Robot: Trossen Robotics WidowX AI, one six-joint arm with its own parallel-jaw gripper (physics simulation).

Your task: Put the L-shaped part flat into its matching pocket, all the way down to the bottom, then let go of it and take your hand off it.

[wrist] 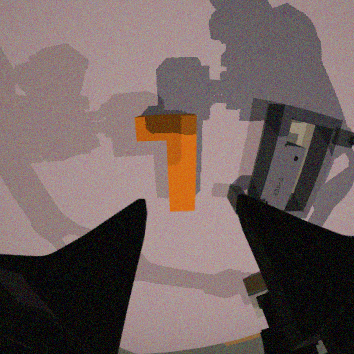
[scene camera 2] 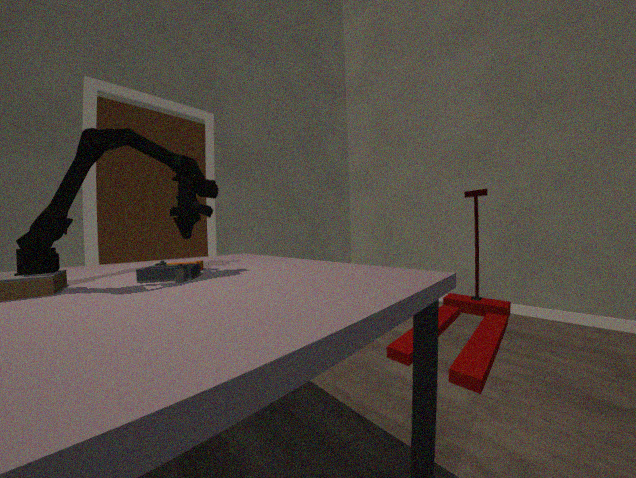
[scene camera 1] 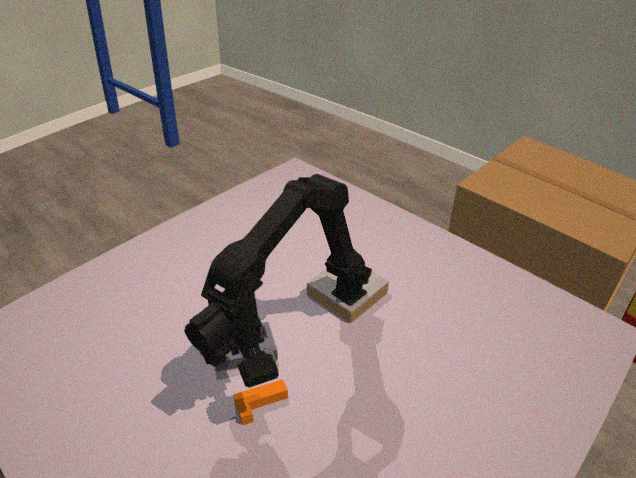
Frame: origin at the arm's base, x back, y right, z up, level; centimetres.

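Where they show: gripper, fingertip midpoint: [wrist: 191, 203] [scene camera 2: 186, 238]; arm's base, origin of the base link: [scene camera 2: 37, 272] [scene camera 1: 349, 293].
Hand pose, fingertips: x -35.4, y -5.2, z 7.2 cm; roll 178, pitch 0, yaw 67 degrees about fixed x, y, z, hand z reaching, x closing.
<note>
Things, the pixels of their top centre, and the offset from my fingertips. Level surfaces: height alone.
- orange L-shaped part, middle of its top: [wrist: 167, 168] [scene camera 1: 262, 397] [scene camera 2: 185, 262] dz -8.4, dx +0.4, dy -2.0 cm
- dark grey block, middle of its top: [wrist: 306, 175] [scene camera 1: 241, 338] [scene camera 2: 170, 262] dz -6.6, dx +7.0, dy +12.3 cm
- pink table, its level: dz -11.4 cm
The orange L-shaped part [scene camera 1: 264, 394] [scene camera 2: 185, 263] [wrist: 182, 170] lies flat on the table, its long leg pointing toward the gripper in the wrist view. A dark grey block [scene camera 1: 269, 340] [scene camera 2: 159, 273] [wrist: 266, 150] with raised walls and a recess stands beside the part, on the right in the wrist view. The right finger hides its near end, so I cannot tell the full shape of the recess. My gripper [scene camera 1: 259, 379] [scene camera 2: 186, 236] [wrist: 191, 203] is partly open and empty, pointing down. It hangs above the table, over the near end of the long leg, touching neither object.
The arm's square base [scene camera 1: 377, 287] [scene camera 2: 33, 285] stands on the pink table [scene camera 1: 462, 359] [scene camera 2: 231, 318]. A large cardboard box [scene camera 1: 539, 205] stands beyond the table's edge. A blue frame [scene camera 1: 163, 77] and a red pallet truck [scene camera 2: 480, 352] stand on the floor.
</note>
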